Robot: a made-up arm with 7 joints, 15 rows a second.
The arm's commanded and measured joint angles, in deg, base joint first. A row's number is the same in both.
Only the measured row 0 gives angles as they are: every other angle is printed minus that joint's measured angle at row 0.
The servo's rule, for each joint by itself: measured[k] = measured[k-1] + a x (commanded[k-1-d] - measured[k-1]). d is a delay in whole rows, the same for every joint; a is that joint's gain. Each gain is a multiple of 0.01, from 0.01 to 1. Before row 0 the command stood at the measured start. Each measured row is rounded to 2 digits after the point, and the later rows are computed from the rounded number. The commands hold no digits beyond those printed.
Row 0, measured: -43.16, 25.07, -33.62, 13.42, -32.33, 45.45, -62.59
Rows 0 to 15, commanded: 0.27, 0.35, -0.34, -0.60, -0.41, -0.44, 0.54; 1.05, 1.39, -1.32, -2.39, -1.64, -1.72, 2.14; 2.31, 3.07, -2.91, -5.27, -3.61, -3.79, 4.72; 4.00, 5.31, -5.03, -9.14, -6.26, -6.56, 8.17; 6.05, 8.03, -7.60, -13.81, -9.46, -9.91, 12.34; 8.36, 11.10, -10.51, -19.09, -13.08, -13.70, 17.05; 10.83, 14.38, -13.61, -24.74, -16.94, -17.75, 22.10; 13.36, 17.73, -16.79, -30.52, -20.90, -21.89, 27.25; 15.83, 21.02, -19.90, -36.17, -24.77, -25.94, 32.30; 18.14, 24.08, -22.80, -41.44, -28.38, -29.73, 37.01; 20.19, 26.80, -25.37, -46.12, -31.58, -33.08, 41.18; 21.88, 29.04, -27.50, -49.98, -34.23, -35.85, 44.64; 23.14, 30.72, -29.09, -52.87, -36.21, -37.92, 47.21; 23.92, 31.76, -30.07, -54.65, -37.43, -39.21, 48.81; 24.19, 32.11, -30.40, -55.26, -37.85, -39.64, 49.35; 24.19, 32.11, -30.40, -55.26, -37.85, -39.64, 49.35
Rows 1 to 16, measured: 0.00, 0.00, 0.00, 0.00, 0.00, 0.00, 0.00; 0.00, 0.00, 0.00, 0.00, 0.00, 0.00, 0.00; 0.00, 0.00, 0.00, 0.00, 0.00, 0.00, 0.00; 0.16, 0.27, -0.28, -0.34, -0.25, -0.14, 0.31; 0.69, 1.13, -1.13, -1.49, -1.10, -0.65, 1.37; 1.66, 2.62, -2.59, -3.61, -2.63, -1.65, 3.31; 3.06, 4.69, -4.59, -6.71, -4.84, -3.22, 6.13; 4.85, 7.26, -7.06, -10.69, -7.66, -5.36, 9.73; 6.96, 10.22, -9.89, -15.39, -10.97, -8.03, 13.98; 9.28, 13.42, -12.94, -20.63, -14.61, -11.14, 18.69; 11.73, 16.74, -16.10, -26.17, -18.45, -14.58, 23.65; 14.19, 20.04, -19.22, -31.77, -22.31, -18.22, 28.67; 16.56, 23.15, -22.16, -37.19, -26.01, -21.90, 33.51; 18.74, 25.96, -24.79, -42.19, -29.41, -25.48, 37.96; 20.62, 28.33, -27.01, -46.55, -32.35, -28.80, 41.83; 22.13, 30.17, -28.72, -50.09, -34.70, -31.72, 44.95
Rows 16 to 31, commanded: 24.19, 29.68, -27.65, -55.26, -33.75, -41.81, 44.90; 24.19, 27.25, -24.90, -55.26, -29.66, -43.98, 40.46; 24.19, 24.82, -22.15, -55.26, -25.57, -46.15, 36.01; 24.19, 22.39, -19.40, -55.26, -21.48, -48.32, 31.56; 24.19, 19.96, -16.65, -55.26, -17.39, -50.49, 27.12; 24.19, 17.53, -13.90, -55.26, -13.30, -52.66, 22.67; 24.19, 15.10, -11.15, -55.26, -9.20, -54.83, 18.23; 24.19, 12.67, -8.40, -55.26, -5.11, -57.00, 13.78; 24.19, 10.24, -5.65, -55.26, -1.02, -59.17, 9.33; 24.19, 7.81, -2.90, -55.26, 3.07, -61.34, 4.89; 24.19, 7.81, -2.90, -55.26, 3.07, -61.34, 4.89; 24.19, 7.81, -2.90, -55.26, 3.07, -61.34, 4.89; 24.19, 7.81, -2.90, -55.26, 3.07, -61.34, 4.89; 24.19, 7.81, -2.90, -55.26, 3.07, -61.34, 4.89; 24.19, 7.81, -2.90, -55.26, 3.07, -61.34, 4.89; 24.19, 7.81, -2.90, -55.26, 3.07, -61.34, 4.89
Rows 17 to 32, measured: 23.20, 31.39, -29.83, -52.64, -36.37, -34.12, 47.19; 23.79, 31.94, -30.30, -54.11, -37.27, -35.89, 48.44; 24.03, 32.07, -30.38, -54.75, -37.62, -37.09, 48.97; 24.13, 30.23, -28.14, -55.04, -35.26, -38.60, 46.61; 24.17, 27.94, -25.48, -55.16, -31.84, -40.32, 43.04; 24.18, 25.54, -22.75, -55.22, -28.02, -42.19, 38.96; 24.19, 23.11, -20.00, -55.24, -24.03, -44.15, 34.67; 24.19, 20.68, -17.25, -55.25, -19.98, -46.18, 30.29; 24.19, 18.25, -14.50, -55.26, -15.91, -48.25, 25.87; 24.19, 15.82, -11.75, -55.26, -11.82, -50.36, 21.44; 24.19, 13.39, -9.00, -55.26, -7.73, -52.48, 17.00; 24.19, 10.96, -6.25, -55.26, -3.64, -54.62, 12.55; 24.19, 8.53, -3.50, -55.26, 0.45, -56.77, 8.11; 24.19, 7.98, -3.01, -55.26, 2.05, -58.23, 6.24; 24.19, 7.85, -2.92, -55.26, 2.67, -59.23, 5.46; 24.19, 7.82, -2.90, -55.26, 2.91, -59.91, 5.13
